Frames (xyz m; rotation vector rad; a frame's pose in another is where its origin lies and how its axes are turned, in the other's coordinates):
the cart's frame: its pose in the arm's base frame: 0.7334 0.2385 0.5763 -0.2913 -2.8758 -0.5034
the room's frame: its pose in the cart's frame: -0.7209 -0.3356 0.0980 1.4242 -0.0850 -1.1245
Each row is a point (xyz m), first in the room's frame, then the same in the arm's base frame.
Working: the room's frame: its pose in the arm's base frame: 1.3318 -0.1497 0.2114 1.4802 -2.3703 1.4111

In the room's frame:
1: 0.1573 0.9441 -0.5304
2: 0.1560 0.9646 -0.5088
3: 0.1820 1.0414 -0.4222
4: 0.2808 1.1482 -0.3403
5: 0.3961 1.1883 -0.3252
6: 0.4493 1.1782 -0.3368
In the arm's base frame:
1: 0.3426 0.2416 -0.0449
2: 0.3375 0.2307 -0.0721
3: 0.3040 0.1639 -0.1643
4: 0.2066 0.0530 -0.2423
5: 0.1202 -0.0335 -0.2283
6: 0.0933 -0.0648 -0.1914

